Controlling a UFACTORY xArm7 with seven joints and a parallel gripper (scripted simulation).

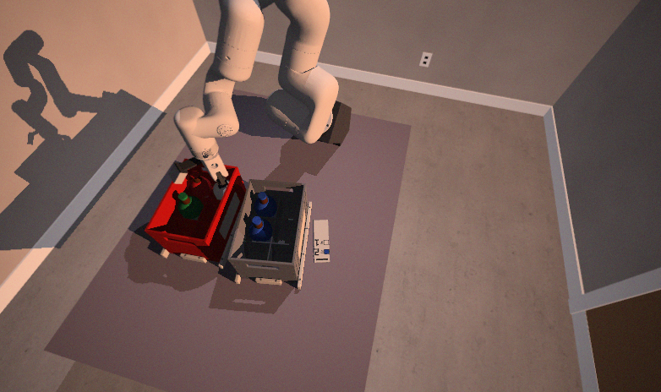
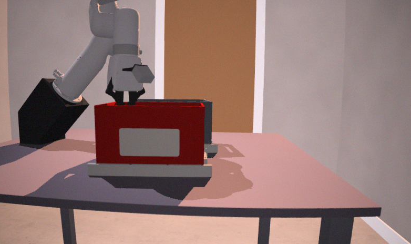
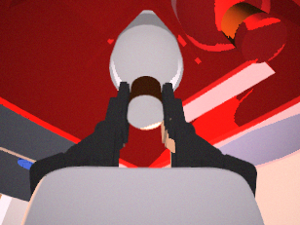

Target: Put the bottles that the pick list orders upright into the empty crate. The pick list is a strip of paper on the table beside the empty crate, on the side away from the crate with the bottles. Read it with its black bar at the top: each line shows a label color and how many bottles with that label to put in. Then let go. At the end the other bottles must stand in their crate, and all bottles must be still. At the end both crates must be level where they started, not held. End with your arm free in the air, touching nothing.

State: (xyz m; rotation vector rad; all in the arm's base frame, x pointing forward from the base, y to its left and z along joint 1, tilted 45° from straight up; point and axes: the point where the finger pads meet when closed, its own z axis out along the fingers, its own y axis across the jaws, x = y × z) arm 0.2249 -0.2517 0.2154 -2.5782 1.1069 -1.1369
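Right now the white bottle is 7 cm below my hand. Also, from my hand: red bottle: 1 cm behind, 9 cm to the right, 7 cm below; then red crate: 8 cm ahead, 5 cm to the right, 7 cm below; then green bottle: 7 cm ahead, 10 cm to the right, 7 cm below.
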